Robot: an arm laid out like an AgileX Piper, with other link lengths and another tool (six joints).
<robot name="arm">
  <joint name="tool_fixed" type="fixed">
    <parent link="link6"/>
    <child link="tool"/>
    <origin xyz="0.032 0.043 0.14" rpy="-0.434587 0 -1.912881"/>
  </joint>
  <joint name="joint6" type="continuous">
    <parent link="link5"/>
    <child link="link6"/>
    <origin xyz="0 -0.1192 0" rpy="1.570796 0 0"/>
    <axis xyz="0 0 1"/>
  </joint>
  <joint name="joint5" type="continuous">
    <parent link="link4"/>
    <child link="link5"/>
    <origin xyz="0 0 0" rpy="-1.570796 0 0"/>
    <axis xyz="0 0 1"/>
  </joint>
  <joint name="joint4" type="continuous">
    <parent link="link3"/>
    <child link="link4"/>
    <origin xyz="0.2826 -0.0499 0" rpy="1.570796 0 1.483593"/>
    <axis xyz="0 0 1"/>
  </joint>
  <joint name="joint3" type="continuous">
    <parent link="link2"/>
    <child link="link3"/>
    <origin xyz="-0.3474 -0.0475 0"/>
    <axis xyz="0 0 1"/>
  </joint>
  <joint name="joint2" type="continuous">
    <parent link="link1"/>
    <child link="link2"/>
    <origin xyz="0 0 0" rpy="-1.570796 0 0"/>
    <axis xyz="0 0 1"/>
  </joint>
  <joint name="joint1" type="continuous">
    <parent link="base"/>
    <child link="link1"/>
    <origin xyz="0 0 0.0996"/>
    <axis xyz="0 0 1"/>
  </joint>
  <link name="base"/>
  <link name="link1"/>
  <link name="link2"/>
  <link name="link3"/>
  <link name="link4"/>
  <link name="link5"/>
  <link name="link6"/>
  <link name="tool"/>
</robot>
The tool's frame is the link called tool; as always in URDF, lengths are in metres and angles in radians. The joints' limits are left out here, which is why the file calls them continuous.
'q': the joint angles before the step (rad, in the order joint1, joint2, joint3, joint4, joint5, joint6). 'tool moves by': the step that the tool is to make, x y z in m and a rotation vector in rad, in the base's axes. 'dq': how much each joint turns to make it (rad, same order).
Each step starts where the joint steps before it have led.
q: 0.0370 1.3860 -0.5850 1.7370 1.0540 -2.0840
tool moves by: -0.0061 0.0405 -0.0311 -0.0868 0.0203 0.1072
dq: 0.1730 0.0961 -0.0571 -0.0021 -0.1020 -0.0300
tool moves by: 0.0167 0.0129 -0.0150 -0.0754 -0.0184 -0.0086
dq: 0.0708 0.0430 -0.0570 0.0000 -0.1119 -0.0050
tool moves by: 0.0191 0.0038 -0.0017 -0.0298 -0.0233 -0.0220
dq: 0.0183 0.0270 -0.0489 0.0013 -0.0542 -0.0011
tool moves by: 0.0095 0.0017 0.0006 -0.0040 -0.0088 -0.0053
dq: 0.0009 0.0181 -0.0260 0.0000 -0.0089 -0.0011
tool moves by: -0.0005 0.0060 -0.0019 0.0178 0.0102 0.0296
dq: 0.0001 0.0309 -0.0143 0.0016 0.0369 -0.0085
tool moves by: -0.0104 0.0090 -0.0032 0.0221 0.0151 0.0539
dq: 0.0100 0.0280 -0.0017 -0.0016 0.0521 -0.0136
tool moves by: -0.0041 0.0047 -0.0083 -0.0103 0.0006 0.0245
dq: 0.0149 0.0199 -0.0001 -0.0002 0.0029 -0.0207
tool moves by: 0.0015 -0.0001 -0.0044 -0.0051 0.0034 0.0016
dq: -0.0010 0.0120 -0.0021 -0.0001 0.0000 -0.0067
